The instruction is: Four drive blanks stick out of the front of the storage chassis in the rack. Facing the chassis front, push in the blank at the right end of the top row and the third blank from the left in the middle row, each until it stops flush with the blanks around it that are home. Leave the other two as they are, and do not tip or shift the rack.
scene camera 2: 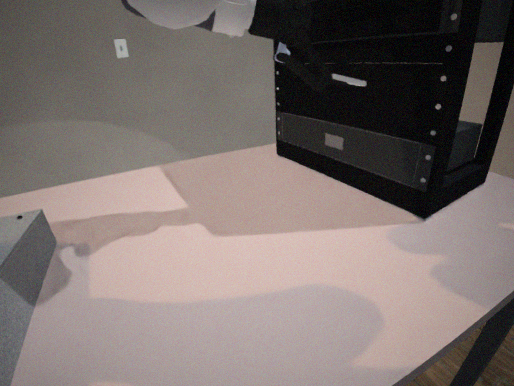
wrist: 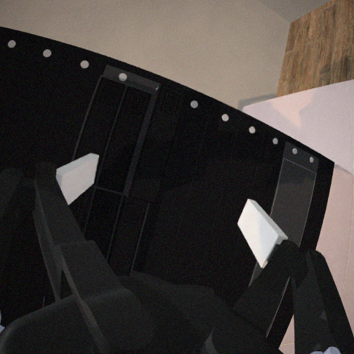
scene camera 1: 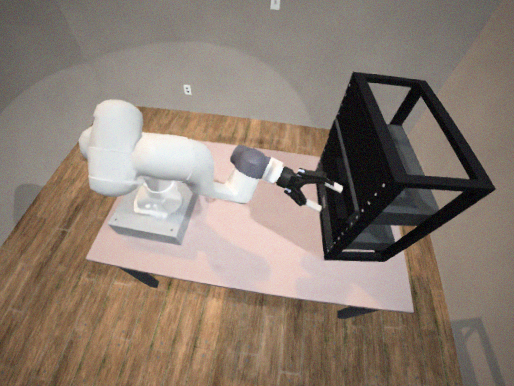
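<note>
The black rack (scene camera 1: pixel 440 182) (scene camera 2: pixel 350 175) (wrist: pixel 322 200) stands upright on the table. The storage chassis (wrist: pixel 145 85) shows in the wrist view as dark rectangular cells with thin grey outlines, at the upper left. Its blanks (wrist: pixel 132 137) are too dark to tell which stick out and which are flush. My gripper (scene camera 1: pixel 326 196) (wrist: pixel 171 191) is open and empty, with its pale fingertips spread in front of the rack face. In the wrist view the left fingertip overlaps the chassis cells and the right one is near the lower grey panel; contact cannot be told. The gripper and arm hide part of the chassis.
A dark grey panel (scene camera 2: pixel 307 131) (wrist: pixel 295 187) with a light label in the second scene view spans the rack's bottom. The rack stands on the pink table top (scene camera 1: pixel 225 260) (scene camera 2: pixel 225 270). The arm's grey base (scene camera 1: pixel 150 227) (scene camera 2: pixel 25 260) is at the table's other end.
</note>
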